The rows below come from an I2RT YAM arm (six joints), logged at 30 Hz.
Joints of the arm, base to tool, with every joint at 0 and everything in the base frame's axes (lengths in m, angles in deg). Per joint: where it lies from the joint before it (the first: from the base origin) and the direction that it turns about. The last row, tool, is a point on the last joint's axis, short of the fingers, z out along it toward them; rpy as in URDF.
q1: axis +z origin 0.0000 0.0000 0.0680
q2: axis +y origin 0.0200 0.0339 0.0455
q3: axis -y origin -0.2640 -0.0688 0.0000
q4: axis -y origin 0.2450 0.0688 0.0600
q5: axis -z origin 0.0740 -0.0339 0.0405
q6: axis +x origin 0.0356 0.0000 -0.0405
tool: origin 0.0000 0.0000 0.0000 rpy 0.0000 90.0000 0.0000
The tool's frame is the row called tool.
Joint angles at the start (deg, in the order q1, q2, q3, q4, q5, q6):
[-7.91 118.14 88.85 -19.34 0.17 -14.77]
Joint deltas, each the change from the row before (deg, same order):
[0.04 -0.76 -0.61 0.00 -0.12 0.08]
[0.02 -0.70 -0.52 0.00 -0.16 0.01]
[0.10 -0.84 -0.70 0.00 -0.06 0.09]
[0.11 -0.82 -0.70 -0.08 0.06 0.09]
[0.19 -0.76 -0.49 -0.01 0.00 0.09]
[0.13 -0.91 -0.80 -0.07 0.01 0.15]
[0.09 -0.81 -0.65 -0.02 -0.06 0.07]
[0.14 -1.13 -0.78 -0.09 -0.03 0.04]
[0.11 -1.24 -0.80 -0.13 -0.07 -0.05]
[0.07 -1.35 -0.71 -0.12 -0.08 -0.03]
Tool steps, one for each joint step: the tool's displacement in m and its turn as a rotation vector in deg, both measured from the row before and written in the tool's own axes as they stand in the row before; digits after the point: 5 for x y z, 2 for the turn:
[0.00030 0.00047 -0.00363 -0.10 -0.18 0.05]
[0.00010 0.00029 -0.00344 -0.12 -0.22 -0.01]
[0.00044 0.00098 -0.00392 -0.09 -0.17 0.02]
[0.00070 0.00105 -0.00377 0.00 -0.04 0.01]
[-0.00046 0.00142 -0.00386 -0.06 -0.28 -0.05]
[0.00094 0.00128 -0.00409 -0.06 -0.06 0.05]
[0.00051 0.00089 -0.00377 -0.08 -0.17 0.00]
[0.00019 0.00118 -0.00554 -0.06 -0.28 -0.06]
[0.00013 0.00095 -0.00618 -0.06 -0.34 -0.13]
[-0.00059 0.00047 -0.00708 0.00 -0.54 -0.08]

